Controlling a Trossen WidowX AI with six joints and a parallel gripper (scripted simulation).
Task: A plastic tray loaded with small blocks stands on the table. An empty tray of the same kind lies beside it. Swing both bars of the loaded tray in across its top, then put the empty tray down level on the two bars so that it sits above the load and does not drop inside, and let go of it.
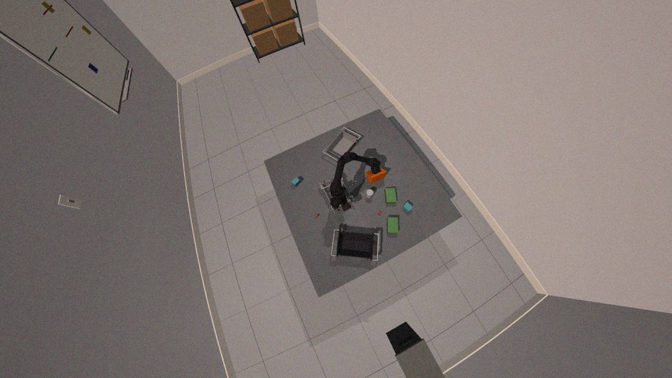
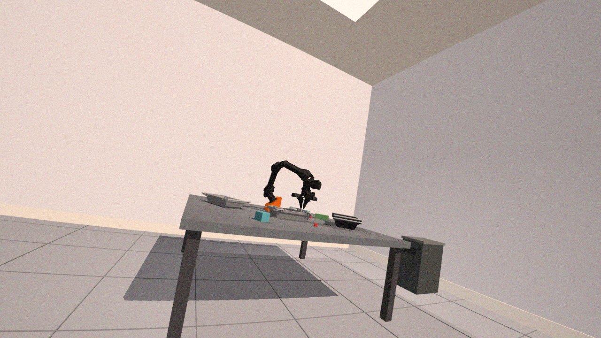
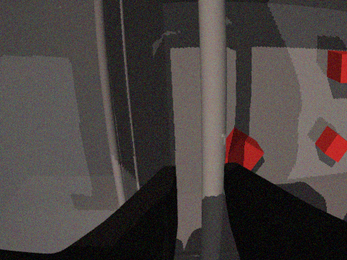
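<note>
Now: gripper tip 500 mm to the left of the grey tray, 260 mm past it and 30 mm above it.
</note>
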